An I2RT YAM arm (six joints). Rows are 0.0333 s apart.
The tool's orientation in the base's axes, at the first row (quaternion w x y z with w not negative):
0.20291 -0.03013 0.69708 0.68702
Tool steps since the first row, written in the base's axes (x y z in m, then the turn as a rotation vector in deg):
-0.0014 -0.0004 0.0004 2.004 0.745 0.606
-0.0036 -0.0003 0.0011 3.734 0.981 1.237
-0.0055 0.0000 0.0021 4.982 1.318 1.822
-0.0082 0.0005 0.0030 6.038 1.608 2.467
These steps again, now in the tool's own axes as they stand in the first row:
0.0011 0.0008 -0.0007 -1.855 -0.030 1.223
0.0029 0.0022 -0.0011 -3.589 0.025 1.886
0.0044 0.0038 -0.0013 -4.841 0.196 2.530
0.0067 0.0055 -0.0014 -5.949 0.483 3.083

